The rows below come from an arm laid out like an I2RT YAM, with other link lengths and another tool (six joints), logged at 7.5 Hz.
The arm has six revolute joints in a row. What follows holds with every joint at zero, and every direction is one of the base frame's.
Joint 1 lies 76.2 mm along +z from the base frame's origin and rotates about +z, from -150 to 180 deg.
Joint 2 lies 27.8 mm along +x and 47.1 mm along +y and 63.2 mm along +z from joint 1 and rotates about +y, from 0 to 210 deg.
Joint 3 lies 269.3 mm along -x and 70.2 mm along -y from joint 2 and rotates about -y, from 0 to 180 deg.
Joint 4 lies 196 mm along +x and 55 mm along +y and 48 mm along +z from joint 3 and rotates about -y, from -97 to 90 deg.
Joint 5 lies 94.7 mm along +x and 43.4 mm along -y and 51.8 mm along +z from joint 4 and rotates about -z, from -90 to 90 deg.
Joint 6 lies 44.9 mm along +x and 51 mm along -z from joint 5 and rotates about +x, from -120 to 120 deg.
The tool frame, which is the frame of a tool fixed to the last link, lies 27 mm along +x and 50 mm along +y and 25 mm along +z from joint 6; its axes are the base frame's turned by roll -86.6, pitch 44.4 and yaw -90 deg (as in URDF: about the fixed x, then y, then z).
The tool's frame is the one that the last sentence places.
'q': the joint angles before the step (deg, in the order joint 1, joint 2, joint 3, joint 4, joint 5, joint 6). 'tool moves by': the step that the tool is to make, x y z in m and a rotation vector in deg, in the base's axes. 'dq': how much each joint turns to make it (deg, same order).
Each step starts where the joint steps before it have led.
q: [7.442 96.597 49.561 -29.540 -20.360 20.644]
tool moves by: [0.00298 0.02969 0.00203 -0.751 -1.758 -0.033]
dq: [6.667 0.022 -0.022 3.760 2.798 6.535]
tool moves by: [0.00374 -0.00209 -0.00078 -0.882 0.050 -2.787]
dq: [0.154 -0.002 0.000 0.502 1.684 2.667]
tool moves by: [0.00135 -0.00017 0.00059 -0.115 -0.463 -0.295]
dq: [0.000 -0.021 -0.001 0.460 0.305 0.219]
